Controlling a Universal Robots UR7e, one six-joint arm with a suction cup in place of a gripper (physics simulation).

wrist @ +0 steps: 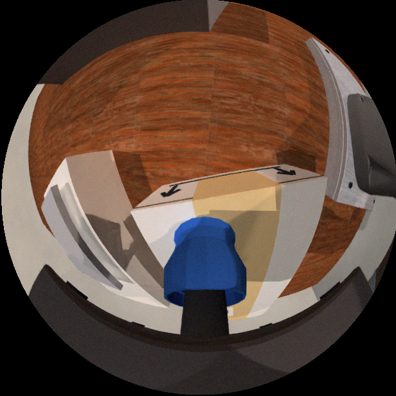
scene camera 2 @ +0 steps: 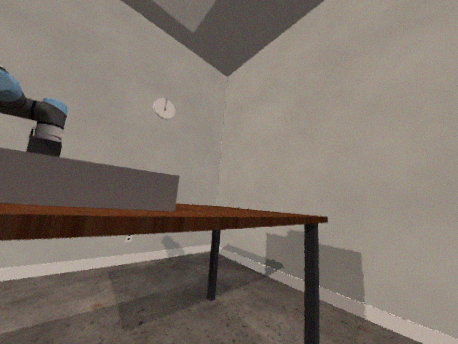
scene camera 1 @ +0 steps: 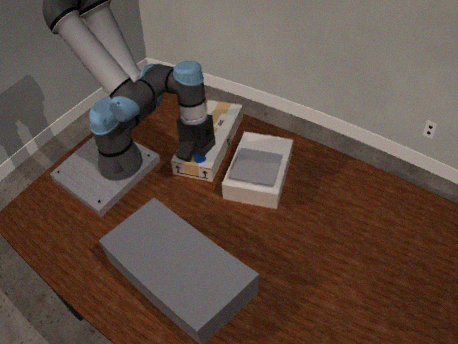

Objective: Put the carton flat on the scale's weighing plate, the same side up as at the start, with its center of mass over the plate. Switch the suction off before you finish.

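Where they show: hand, its tool point: [scene camera 1: 200, 159]; arm's base, origin of its link: [scene camera 1: 120, 163].
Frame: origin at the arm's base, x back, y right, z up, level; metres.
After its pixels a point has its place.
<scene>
The white carton [scene camera 1: 225, 125] @[x -0.214, y -0.300, z 0.024 m] [wrist: 300, 215] with tan tape lies flat on the table, with arrows on its near end face. The white scale [scene camera 1: 250, 195] @[x -0.430, y -0.086, z 0.004 m] [wrist: 95, 185] stands beside it, its grey weighing plate [scene camera 1: 256, 167] @[x -0.410, y -0.155, z 0.045 m] [wrist: 65, 225] bare. My gripper, a blue suction cup [scene camera 1: 200, 159] [wrist: 205, 227], is over the taped top of the carton near its arrow-marked end. It is very close to that surface; whether its lip touches is hard to tell. I see no carton lifted, and I read the cup as not holding. In scene camera 2 the carton, scale and cup are hidden.
A large grey block [scene camera 1: 175, 265] @[x -0.419, y 0.239, z 0.066 m] [scene camera 2: 90, 185] @[x -0.371, y 0.323, z 0.014 m] lies on the table in front of the arm's base and the carton. The arm's base plate [scene camera 1: 77, 175] @[x 0.103, y 0.119, z -0.001 m] [wrist: 337, 115] is beside the carton, on the side away from the scale. Walls stand behind the table.
</scene>
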